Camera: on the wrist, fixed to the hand. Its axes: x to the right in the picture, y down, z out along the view.
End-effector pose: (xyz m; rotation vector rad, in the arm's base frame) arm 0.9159 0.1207 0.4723 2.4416 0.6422 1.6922
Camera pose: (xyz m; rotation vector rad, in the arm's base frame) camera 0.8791 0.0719 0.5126 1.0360 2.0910 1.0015
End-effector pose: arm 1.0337 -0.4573 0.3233 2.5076 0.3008 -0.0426
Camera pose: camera 1.0469 -0.4607 0.3952 1.9035 2.2777 -0.5374
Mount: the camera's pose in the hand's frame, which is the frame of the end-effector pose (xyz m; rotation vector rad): 0.0050 0.0466 -0.0562 0.3110 0.1405 -1.5448
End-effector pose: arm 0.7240 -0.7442 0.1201 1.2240 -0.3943 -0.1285
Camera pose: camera 0.7436 -0.6798 0.1488 1.5909 0.7631 -1.3212
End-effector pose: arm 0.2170 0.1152 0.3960 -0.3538 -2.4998 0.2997
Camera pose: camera 0.2544 0.1680 0.4301 1.5259 -1.8490 -0.0072
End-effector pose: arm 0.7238 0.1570 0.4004 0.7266 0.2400 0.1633
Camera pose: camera 0.7103 0.2282 0.3904 0.6637 0.9039 -1.3183
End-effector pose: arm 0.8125 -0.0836 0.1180 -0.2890 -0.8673 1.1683
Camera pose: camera 0.8220 -0.0478 0.0549 0.5142 -0.5080 -0.1862
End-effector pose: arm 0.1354 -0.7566 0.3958 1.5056 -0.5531 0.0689
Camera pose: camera 0.1392 -0.7004 0.4425 1.8490 0.8536 -0.9562
